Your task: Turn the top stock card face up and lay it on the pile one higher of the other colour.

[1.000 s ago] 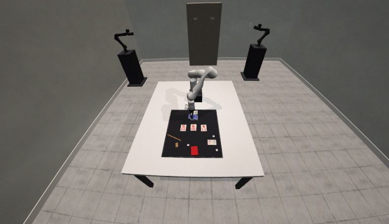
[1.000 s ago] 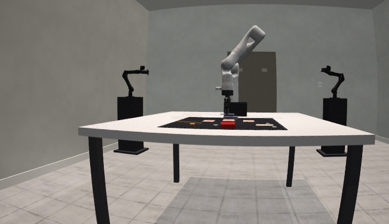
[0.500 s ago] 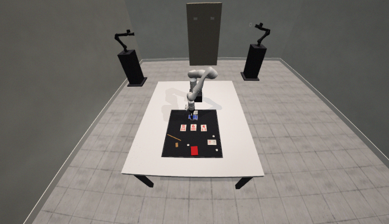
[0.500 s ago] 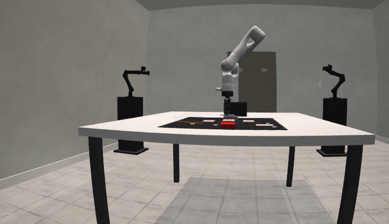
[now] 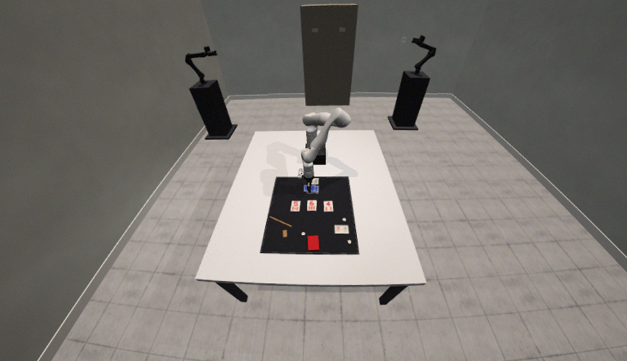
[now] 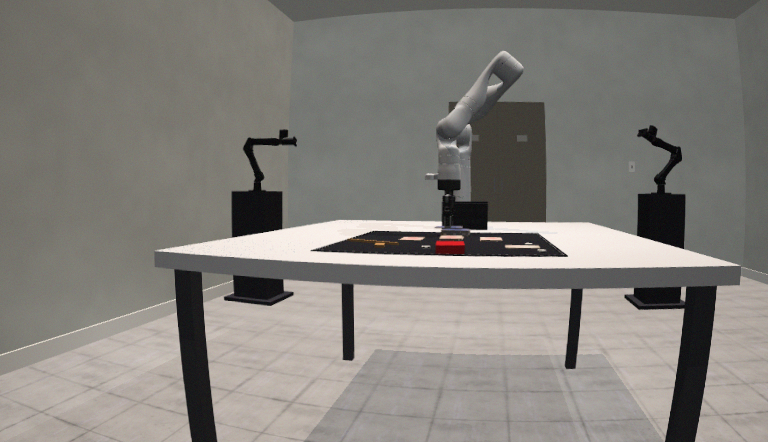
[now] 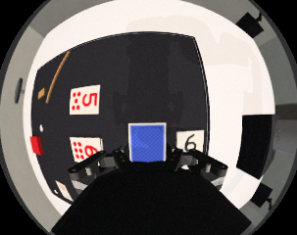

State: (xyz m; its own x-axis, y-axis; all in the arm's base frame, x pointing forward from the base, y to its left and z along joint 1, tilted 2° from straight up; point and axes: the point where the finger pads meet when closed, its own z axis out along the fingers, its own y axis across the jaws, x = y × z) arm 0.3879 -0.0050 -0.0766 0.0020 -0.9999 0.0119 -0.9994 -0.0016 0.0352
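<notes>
Now: hand 9 cm past the black 6 card, 3 cm above it and 2 cm to the right of it. Round my hand: wooden stick: 28 cm ahead, 18 cm to the right, 4 cm below; then black mat: 17 cm ahead, 5 cm below, 2 cm to the left; then blue-backed card: 1 cm below.
</notes>
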